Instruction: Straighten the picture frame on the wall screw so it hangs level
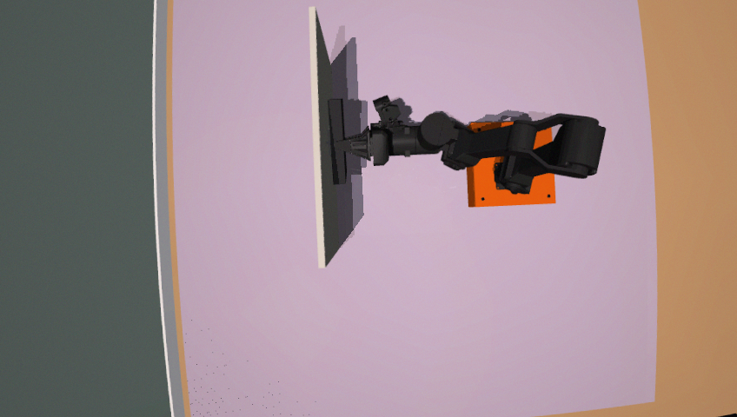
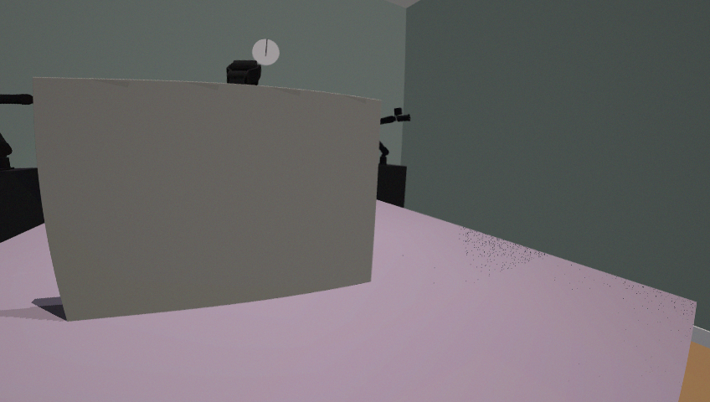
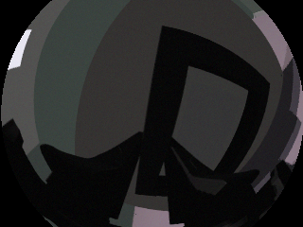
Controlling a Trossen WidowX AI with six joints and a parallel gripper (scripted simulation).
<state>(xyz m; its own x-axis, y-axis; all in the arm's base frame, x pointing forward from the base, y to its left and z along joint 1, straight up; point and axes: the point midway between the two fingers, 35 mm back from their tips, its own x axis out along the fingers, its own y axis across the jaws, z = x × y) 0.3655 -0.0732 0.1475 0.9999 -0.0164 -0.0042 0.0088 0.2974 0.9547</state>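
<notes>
My gripper tip is now 2 cm to the left of the picture frame and 5 cm above it. From my gripper tip the other things lie so: wall panel (2 cm ahead, 6 cm below).
</notes>
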